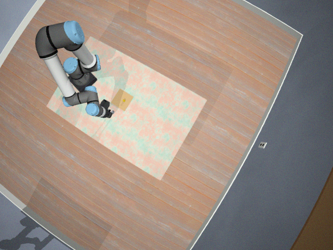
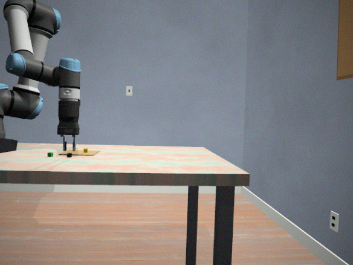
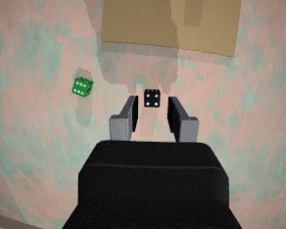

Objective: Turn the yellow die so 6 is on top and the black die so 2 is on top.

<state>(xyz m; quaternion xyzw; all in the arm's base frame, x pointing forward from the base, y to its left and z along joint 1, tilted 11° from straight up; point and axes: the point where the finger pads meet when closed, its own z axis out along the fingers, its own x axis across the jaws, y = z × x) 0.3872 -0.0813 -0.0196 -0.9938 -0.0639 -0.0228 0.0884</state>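
Right now my hand is 40 mm above the black die. Also, from my hand: yellow die (130 mm to the left, 30 mm below, 30 mm ahead); tan mat (130 mm to the left, 40 mm below); green die (80 mm behind, 40 mm below, 10 mm to the left).
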